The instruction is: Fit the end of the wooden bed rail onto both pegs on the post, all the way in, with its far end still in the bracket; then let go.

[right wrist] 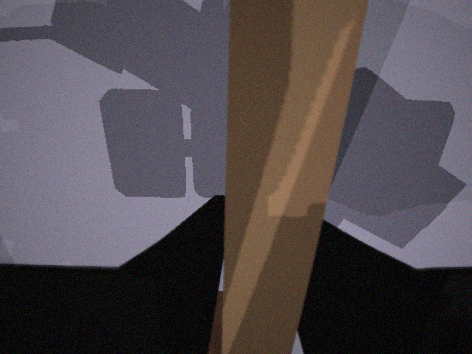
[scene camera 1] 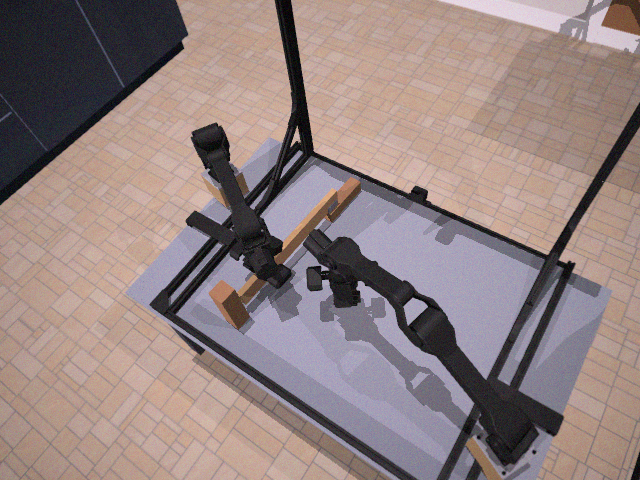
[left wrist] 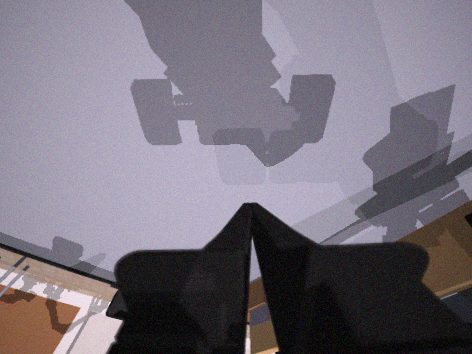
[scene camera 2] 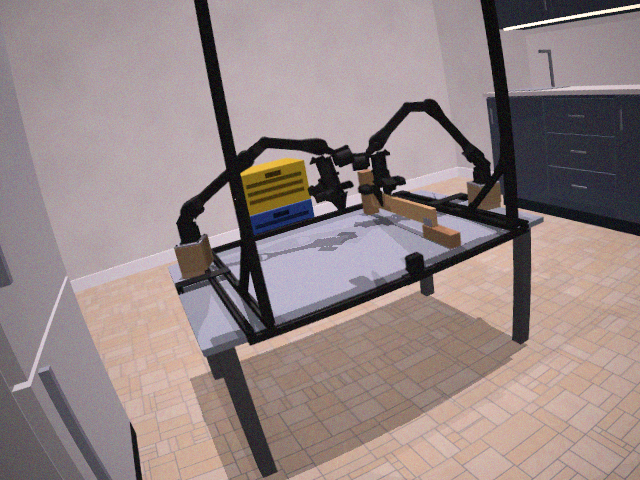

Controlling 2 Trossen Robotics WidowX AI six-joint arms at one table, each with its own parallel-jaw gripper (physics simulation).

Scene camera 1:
my left gripper: 345, 283
wooden bed rail: 290, 244, gripped by my right gripper
wooden post: 225, 297
